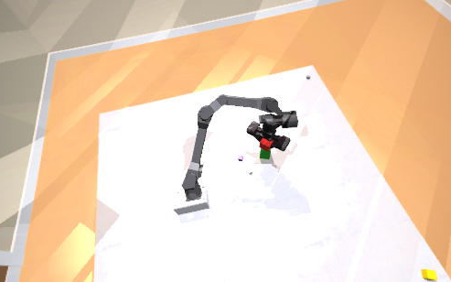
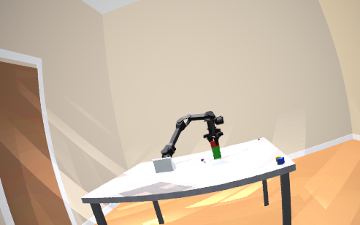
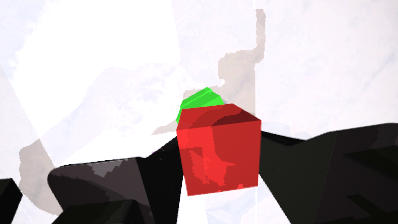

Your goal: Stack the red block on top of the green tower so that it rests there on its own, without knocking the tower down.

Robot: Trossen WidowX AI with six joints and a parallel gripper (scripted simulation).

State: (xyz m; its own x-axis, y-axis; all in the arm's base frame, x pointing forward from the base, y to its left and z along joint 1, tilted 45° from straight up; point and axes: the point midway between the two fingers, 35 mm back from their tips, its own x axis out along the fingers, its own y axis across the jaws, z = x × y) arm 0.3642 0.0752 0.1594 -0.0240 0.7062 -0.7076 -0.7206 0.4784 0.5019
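Right now my gripper tip is 20 mm below the red block. The rest, counted from my gripper tip: blue block (450 mm ahead, 670 mm to the right, 90 mm below); then yellow block (450 mm ahead, 590 mm to the right, 90 mm below); then purple object (120 mm behind, 90 mm below).
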